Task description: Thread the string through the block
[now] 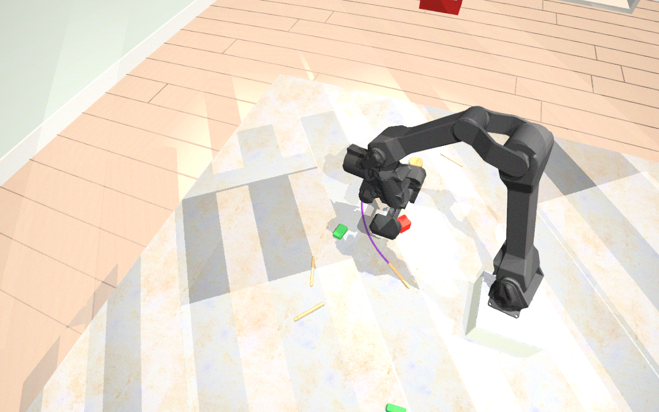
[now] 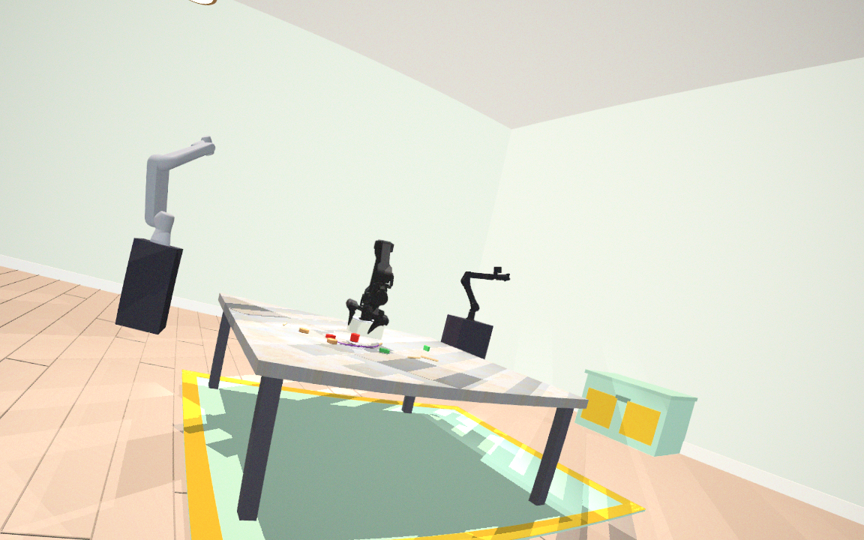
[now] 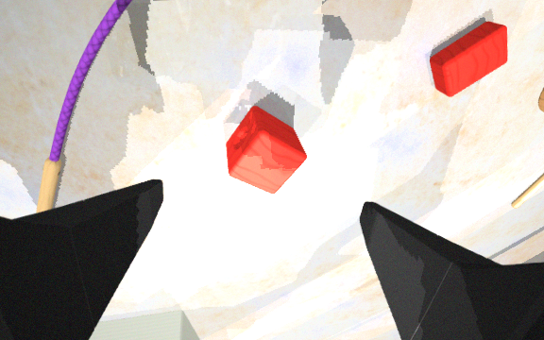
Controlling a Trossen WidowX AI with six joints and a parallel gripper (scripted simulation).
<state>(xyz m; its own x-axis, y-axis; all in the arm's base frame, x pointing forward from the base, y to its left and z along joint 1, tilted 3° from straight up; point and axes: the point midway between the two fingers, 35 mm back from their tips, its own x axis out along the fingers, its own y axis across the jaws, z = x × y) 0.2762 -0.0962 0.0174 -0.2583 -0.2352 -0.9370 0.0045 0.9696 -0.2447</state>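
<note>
Now: the red wooden block 40 mm below my gripper tip and 10 mm to the right of it. The rest, counted from my gripper tip: flat red block 120 mm to the right, 60 mm ahead, 40 mm below; then green block 130 mm ahead, 90 mm to the left, 40 mm below; then thin wooden stick 120 mm to the left, 50 mm below, 30 mm behind.
</note>
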